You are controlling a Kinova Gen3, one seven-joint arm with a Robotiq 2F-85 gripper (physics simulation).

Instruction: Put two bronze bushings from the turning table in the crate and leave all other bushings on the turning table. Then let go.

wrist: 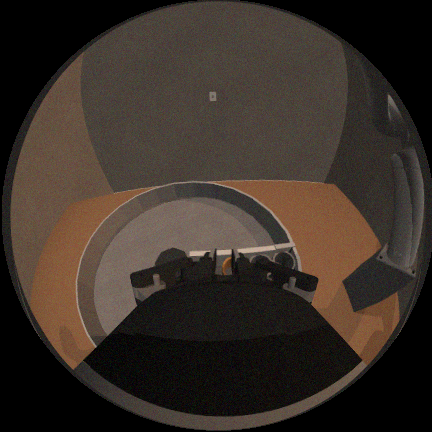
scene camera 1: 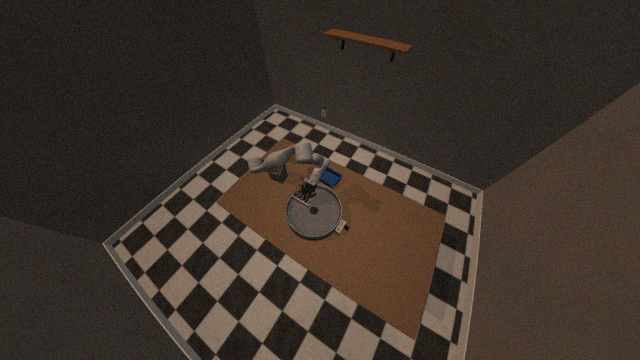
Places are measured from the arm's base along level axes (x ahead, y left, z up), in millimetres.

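Pixels of known places: gripper, between the fingertips: [wrist: 223, 255] [scene camera 1: 304, 200].
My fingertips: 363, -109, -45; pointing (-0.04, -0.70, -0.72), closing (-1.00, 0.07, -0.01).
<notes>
Ahead of a thing's pixels: the offset from my fingertips to its top centre, as dx, dy, dz. "spot": to the spot under its first point.
The round grey turning table {+93, -11, -51} [scene camera 1: 315, 226] [wrist: 150, 235] has a raised rim. My gripper [scene camera 1: 305, 198] [wrist: 223, 255] is low over its edge, beside the pale bar. Its fingers stand a narrow gap apart, with nothing held between them. Through the gap in the wrist view, part of an orange-brown bronze bushing {-16, +10, -21} [wrist: 226, 265] shows, partly hidden by the right finger. Two dark grey bushings {-92, +9, -21} [wrist: 284, 259] [wrist: 260, 261] stand to the right along the bar. The fingers hide other bushings. The blue crate {+20, +339, -62} [scene camera 1: 330, 178] is behind the turning table in the scene view; whether it holds anything is too small to tell.
A pale bar {spot: -27, -17, -23} [scene camera 1: 300, 201] [wrist: 257, 248] runs from the turning table's rim inward. A dark round hub {+93, -11, -51} [scene camera 1: 314, 210] sits at its centre. A small white box {+326, -8, -54} [scene camera 1: 340, 227] with a yellow spot is by the rim. The robot's dark base [wrist: 378, 280] stands to the right in the wrist view.
</notes>
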